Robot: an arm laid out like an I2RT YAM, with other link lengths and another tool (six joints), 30 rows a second.
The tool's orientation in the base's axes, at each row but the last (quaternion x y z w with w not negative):
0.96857, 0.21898, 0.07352, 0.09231
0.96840, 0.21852, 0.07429, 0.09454
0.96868, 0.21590, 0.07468, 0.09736
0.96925, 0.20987, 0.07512, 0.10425
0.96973, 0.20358, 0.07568, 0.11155
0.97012, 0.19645, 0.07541, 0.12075
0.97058, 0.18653, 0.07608, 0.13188
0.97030, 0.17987, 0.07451, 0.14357
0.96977, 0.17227, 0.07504, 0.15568
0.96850, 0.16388, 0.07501, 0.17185
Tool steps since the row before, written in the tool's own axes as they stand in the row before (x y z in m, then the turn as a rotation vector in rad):
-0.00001, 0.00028, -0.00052, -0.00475, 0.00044, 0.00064
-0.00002, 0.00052, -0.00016, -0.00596, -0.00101, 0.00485
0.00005, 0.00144, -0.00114, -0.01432, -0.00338, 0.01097
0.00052, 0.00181, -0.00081, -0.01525, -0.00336, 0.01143
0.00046, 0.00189, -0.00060, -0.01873, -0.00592, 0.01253
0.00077, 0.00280, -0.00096, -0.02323, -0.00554, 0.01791
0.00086, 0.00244, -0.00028, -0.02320, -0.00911, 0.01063
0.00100, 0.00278, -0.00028, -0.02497, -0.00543, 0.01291
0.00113, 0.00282, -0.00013, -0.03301, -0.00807, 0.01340
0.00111, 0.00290, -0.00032, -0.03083, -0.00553, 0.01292
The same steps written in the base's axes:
0.00001, -0.00018, 0.00056, -0.00395, -0.00256, -0.00101
0.00017, -0.00045, 0.00027, -0.00484, -0.00244, -0.00554
0.00041, -0.00108, 0.00143, -0.01214, -0.00491, -0.01286
0.00102, -0.00125, 0.00126, -0.01288, -0.00540, -0.01339
0.00102, -0.00139, 0.00109, -0.01679, -0.00475, -0.01544
0.00153, -0.00200, 0.00174, -0.01971, -0.00799, -0.02094
0.00157, -0.00179, 0.00105, -0.02234, -0.00313, -0.01501
0.00178, -0.00204, 0.00121, -0.02232, -0.00765, -0.01621
0.00190, -0.00208, 0.00115, -0.03052, -0.00830, -0.01828
0.00182, -0.00209, 0.00143, -0.02784, -0.00966, -0.01673

